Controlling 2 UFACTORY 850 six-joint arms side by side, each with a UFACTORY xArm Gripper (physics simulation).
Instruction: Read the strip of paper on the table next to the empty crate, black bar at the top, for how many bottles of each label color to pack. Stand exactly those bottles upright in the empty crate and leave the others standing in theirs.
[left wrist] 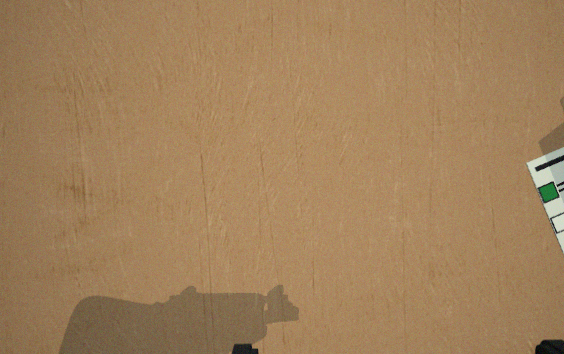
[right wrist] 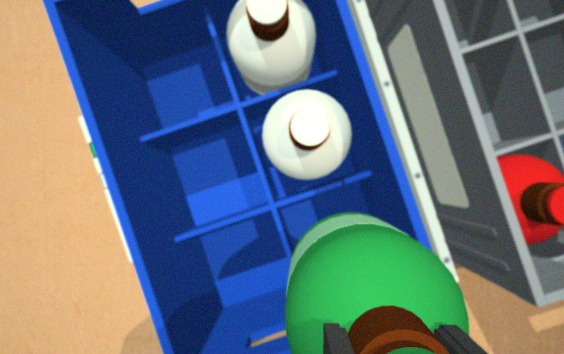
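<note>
My right gripper (right wrist: 395, 341) is shut on the brown neck of a green bottle (right wrist: 370, 275), held upright over the near right part of the blue crate (right wrist: 384, 125), hiding part of it. Two white bottles (right wrist: 272, 57) (right wrist: 306, 157) stand upright in neighbouring compartments of its right column. The left column's visible compartments hold no bottles. The paper strip (left wrist: 552, 206) shows a black bar, a green square and part of a white square in the left wrist view; the numbers are out of view. Its edge (right wrist: 118, 220) shows beside the blue crate. My left gripper (left wrist: 397, 349) is open and empty above the table.
A grey crate (right wrist: 474, 100) stands close to the right of the blue crate, with a red bottle (right wrist: 515, 175) in one compartment. The blue crate's walls and dividers surround the area under the green bottle. An arm shadow lies on the table (left wrist: 350, 125).
</note>
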